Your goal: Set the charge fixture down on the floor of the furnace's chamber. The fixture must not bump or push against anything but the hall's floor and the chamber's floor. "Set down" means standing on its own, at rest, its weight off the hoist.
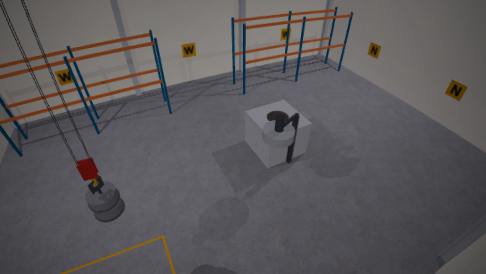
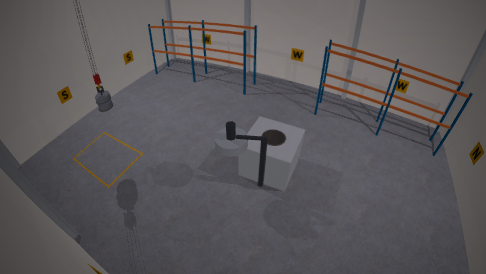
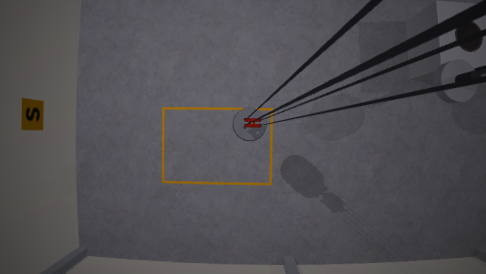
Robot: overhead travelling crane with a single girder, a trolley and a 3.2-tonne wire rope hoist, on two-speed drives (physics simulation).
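The charge fixture (image 1: pixel 105 201) (image 2: pixel 104 102) (image 3: pixel 241 126) is a grey ribbed drum. It hangs slightly tilted, clear of the floor, on slanting ropes. My gripper, the hook (image 1: pixel 95 182) (image 2: pixel 100 89) (image 3: pixel 252 123) under the red block, holds it by its top. The furnace (image 1: pixel 256 141) (image 2: pixel 292 132) (image 3: pixel 450 10) is a white block well away from the fixture. Its round chamber opening (image 1: pixel 273 115) (image 2: pixel 274 137) (image 3: pixel 467 30) is uncovered on top. The chamber's floor is hidden.
A round grey lid (image 1: pixel 275 138) (image 2: pixel 227 146) (image 3: pixel 452 94) hangs beside the furnace on a black post (image 1: pixel 290 150) (image 2: pixel 262 165). A yellow floor rectangle (image 1: pixel 115 254) (image 2: pixel 123 143) (image 3: pixel 163 145) lies near the S wall. Two blue-orange racks (image 1: pixel 110 52) (image 1: pixel 244 60) (image 2: pixel 244 62) (image 2: pixel 388 102) stand along the W wall.
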